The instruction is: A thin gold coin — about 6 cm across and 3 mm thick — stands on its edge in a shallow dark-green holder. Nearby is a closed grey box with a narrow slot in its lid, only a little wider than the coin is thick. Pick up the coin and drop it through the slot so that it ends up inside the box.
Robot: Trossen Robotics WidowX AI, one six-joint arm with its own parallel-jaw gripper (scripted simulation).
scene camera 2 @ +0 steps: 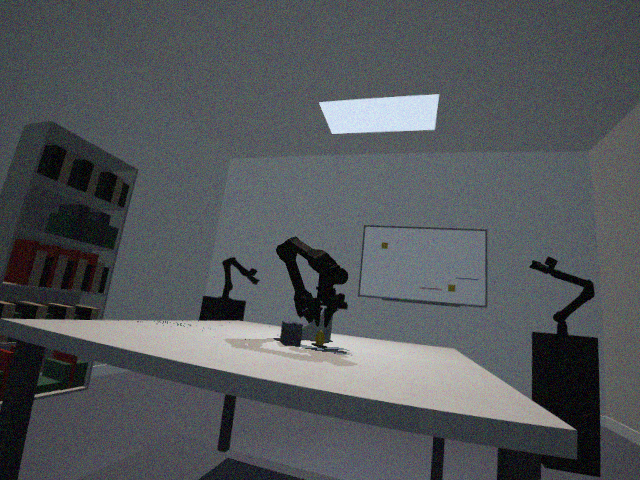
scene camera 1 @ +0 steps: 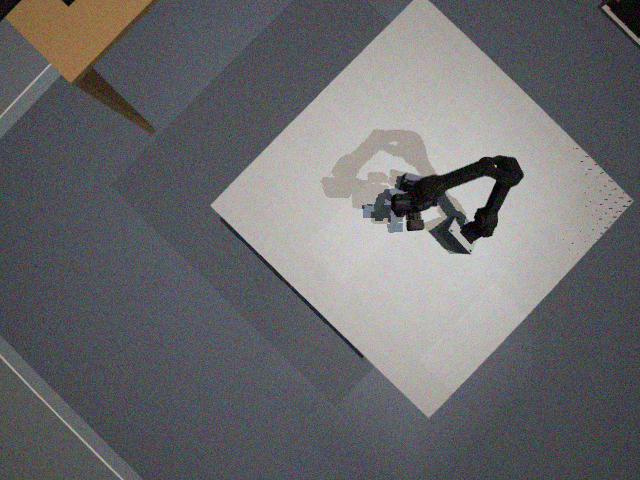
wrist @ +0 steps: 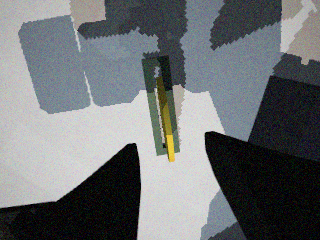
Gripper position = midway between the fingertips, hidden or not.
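Note:
My gripper [scene camera 2: 321,326] is visible, and the wrist view likewise shows the gripper [wrist: 171,146].

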